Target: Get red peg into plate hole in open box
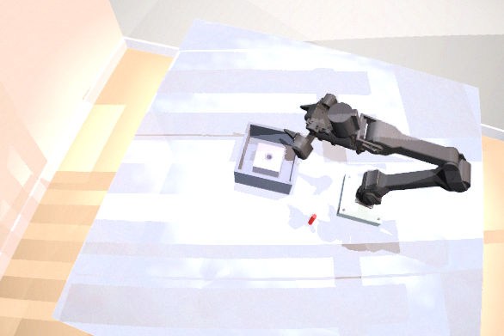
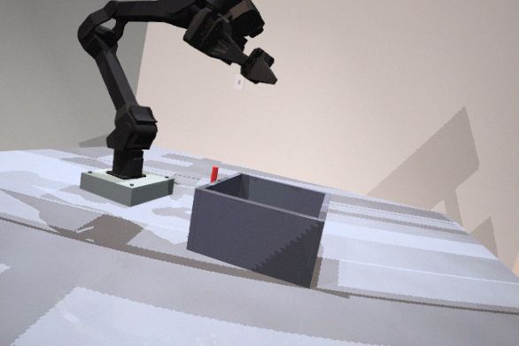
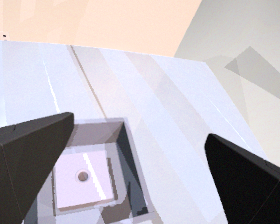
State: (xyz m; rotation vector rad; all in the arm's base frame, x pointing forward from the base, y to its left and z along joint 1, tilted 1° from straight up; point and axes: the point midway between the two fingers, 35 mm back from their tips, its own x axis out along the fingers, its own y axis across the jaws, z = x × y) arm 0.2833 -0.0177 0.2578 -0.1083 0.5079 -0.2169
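Now: gripper tip 250 mm above the red peg, 170 mm to the right of it and 170 mm past it. Also, from my gripper tip: grey box: 260 mm below, 40 mm ahead, 30 mm to the left; pale plate: 240 mm below, 40 mm ahead, 30 mm to the left.
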